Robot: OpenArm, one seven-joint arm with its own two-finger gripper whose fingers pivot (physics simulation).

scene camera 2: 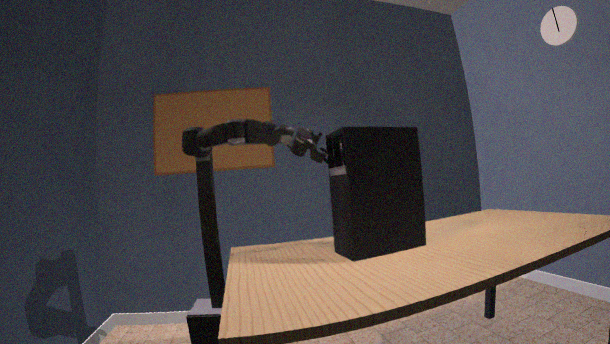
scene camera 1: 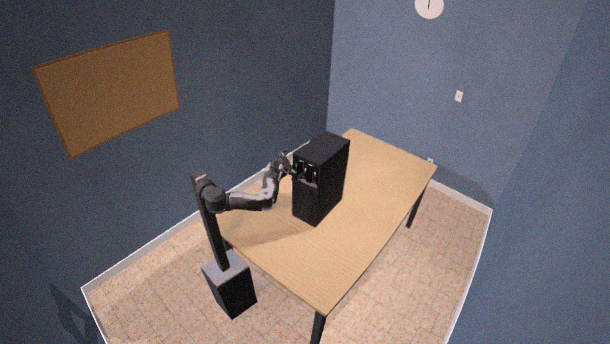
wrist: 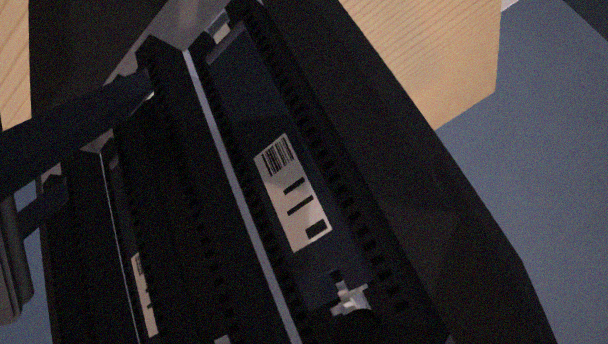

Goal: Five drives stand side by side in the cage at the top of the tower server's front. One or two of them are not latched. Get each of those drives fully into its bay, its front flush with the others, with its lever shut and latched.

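On a black tower server, (wrist: 476,280) and (scene camera 2: 326,143) are one and the same spot. An arm's post likewise has a single spot that is (scene camera 1: 210,222) and also (scene camera 2: 203,203).
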